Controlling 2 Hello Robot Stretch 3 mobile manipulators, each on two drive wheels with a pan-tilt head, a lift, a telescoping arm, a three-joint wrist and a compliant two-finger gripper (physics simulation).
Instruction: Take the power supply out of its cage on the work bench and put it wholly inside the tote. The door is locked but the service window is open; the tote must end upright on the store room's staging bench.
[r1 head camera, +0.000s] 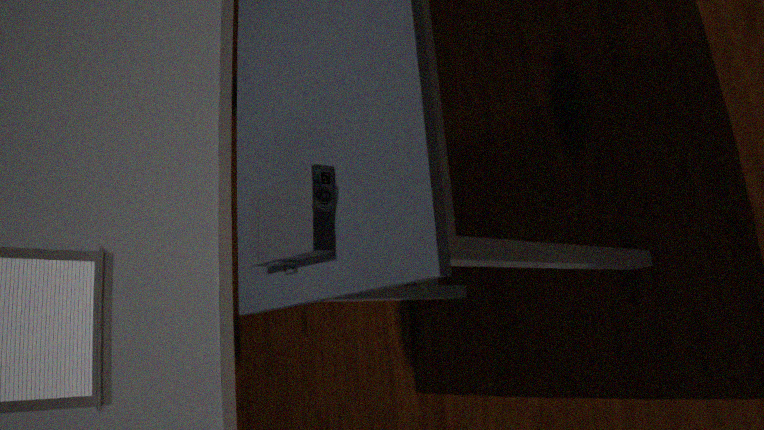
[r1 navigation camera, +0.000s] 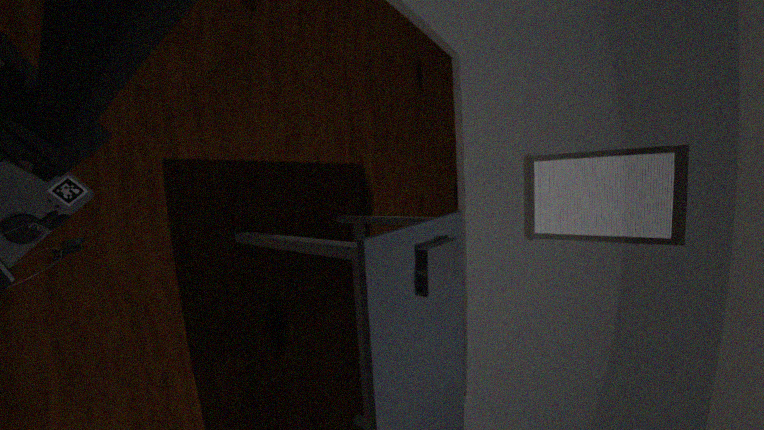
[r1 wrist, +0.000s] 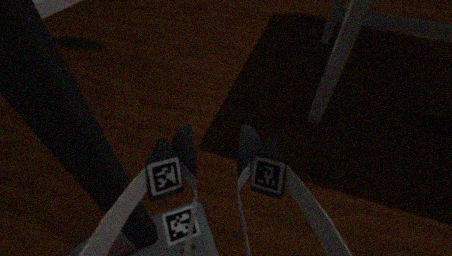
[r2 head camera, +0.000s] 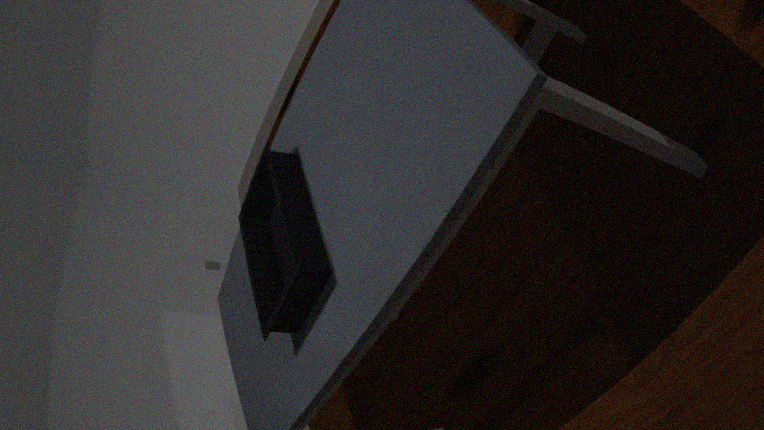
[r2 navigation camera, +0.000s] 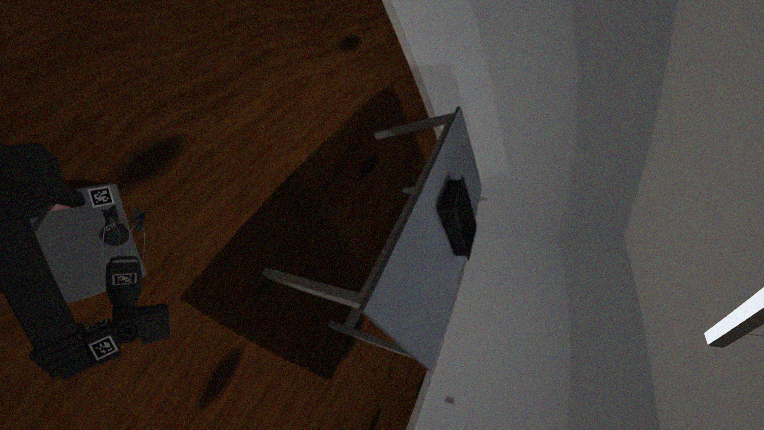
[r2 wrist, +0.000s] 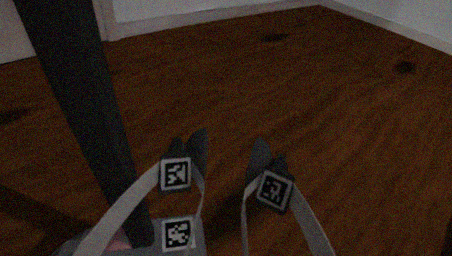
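Note:
A low box (r1 head camera: 286, 227) with a dark side (r1 head camera: 323, 213) (r1 navigation camera: 421, 271), on which a socket and a round part show in the r1 head view, stands on the work bench (r1 head camera: 347, 80) (r1 navigation camera: 422, 352). It is too dark to tell the power supply from its cage. The black, open-topped tote (r2 head camera: 312, 240) (r2 navigation camera: 457, 216) stands upright on the staging bench (r2 head camera: 400, 160) (r2 navigation camera: 408, 288); its inside is too dark to read. My r1 gripper (r1 wrist: 216, 147) is open and empty over the floor, clear of the work bench. My r2 gripper (r2 wrist: 231, 152) is open and empty over the floor.
A bright framed panel (r1 head camera: 48, 328) (r1 navigation camera: 604, 194) is on the wall beyond the work bench. Bench legs (r1 head camera: 545, 253) (r1 wrist: 330, 80) (r2 head camera: 620, 125) stand on dark patches of floor. My r1 arm (r1 wrist: 75, 115) and r2 arm (r2 wrist: 82, 110) cross the wrist views. A bright bar (r2 navigation camera: 737, 320) shows at the right.

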